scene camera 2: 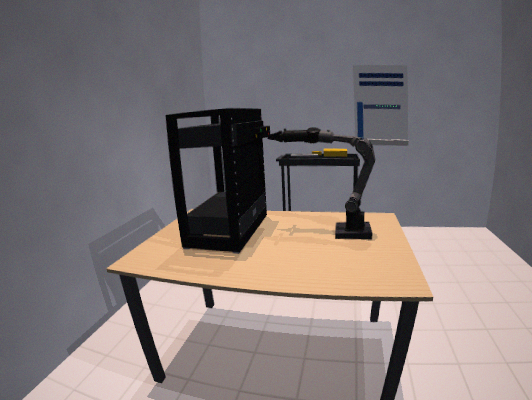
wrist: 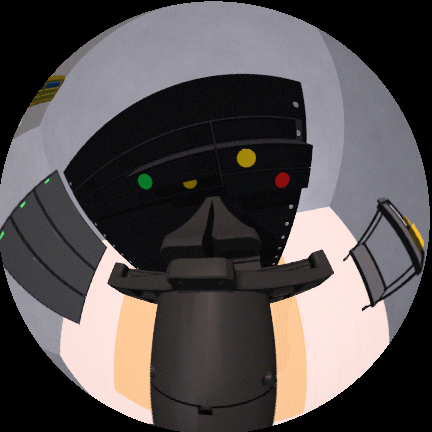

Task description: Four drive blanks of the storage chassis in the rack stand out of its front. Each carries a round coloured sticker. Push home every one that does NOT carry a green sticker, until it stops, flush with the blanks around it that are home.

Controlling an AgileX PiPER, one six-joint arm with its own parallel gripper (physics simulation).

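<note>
The storage chassis (scene camera 2: 244,135) sits high in the black rack (scene camera 2: 230,175). In the wrist view, a blank with a green sticker (wrist: 145,181) stands out left of centre. Right of it, a blank with a full yellow sticker (wrist: 246,158) stands out, and below that a blank with a red sticker (wrist: 282,180) also stands proud. A second yellow sticker (wrist: 189,184) lies lower, in shadow and partly hidden, on a blank set back under the green one's row. My gripper (scene camera 2: 270,135) (wrist: 213,204) is shut and empty, its tips just below the middle seam; contact cannot be told.
The rack stands on the wooden table (scene camera 2: 320,270), with the arm's base (scene camera 2: 353,231) opposite its front. A dark cart (scene camera 2: 320,161) (wrist: 407,240) with a yellow item (scene camera 2: 335,152) is behind the table. A grey cabinet (wrist: 55,245) shows at left in the wrist view.
</note>
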